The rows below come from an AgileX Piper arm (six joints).
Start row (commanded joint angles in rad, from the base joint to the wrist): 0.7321 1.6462 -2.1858 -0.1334 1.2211 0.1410
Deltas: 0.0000 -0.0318 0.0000 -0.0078 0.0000 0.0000; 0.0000 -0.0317 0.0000 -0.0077 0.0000 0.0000; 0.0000 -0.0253 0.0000 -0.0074 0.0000 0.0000; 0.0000 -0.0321 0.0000 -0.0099 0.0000 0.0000; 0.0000 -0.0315 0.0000 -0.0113 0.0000 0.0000; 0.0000 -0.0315 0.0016 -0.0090 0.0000 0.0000; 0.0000 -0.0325 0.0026 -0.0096 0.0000 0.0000; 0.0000 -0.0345 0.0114 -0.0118 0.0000 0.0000; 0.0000 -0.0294 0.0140 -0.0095 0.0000 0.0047; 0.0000 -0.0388 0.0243 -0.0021 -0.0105 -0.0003; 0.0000 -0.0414 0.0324 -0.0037 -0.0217 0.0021; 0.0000 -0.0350 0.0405 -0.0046 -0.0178 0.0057; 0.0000 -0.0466 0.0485 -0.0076 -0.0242 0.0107; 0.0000 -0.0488 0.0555 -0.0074 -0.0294 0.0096; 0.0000 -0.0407 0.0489 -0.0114 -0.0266 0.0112
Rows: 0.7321 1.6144 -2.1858 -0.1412 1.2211 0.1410; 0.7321 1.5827 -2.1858 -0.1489 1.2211 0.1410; 0.7321 1.5574 -2.1858 -0.1563 1.2211 0.1410; 0.7321 1.5253 -2.1858 -0.1662 1.2211 0.1410; 0.7321 1.4938 -2.1858 -0.1775 1.2211 0.1410; 0.7321 1.4623 -2.1842 -0.1865 1.2211 0.1410; 0.7321 1.4298 -2.1816 -0.1961 1.2211 0.1410; 0.7321 1.3953 -2.1702 -0.2079 1.2211 0.1410; 0.7321 1.3659 -2.1562 -0.2174 1.2211 0.1457; 0.7321 1.3271 -2.1319 -0.2195 1.2106 0.1454; 0.7321 1.2857 -2.0995 -0.2232 1.1889 0.1475; 0.7321 1.2507 -2.0590 -0.2278 1.1711 0.1532; 0.7321 1.2041 -2.0105 -0.2354 1.1469 0.1639; 0.7321 1.1553 -1.9550 -0.2428 1.1175 0.1735; 0.7321 1.1146 -1.9061 -0.2542 1.0909 0.1847
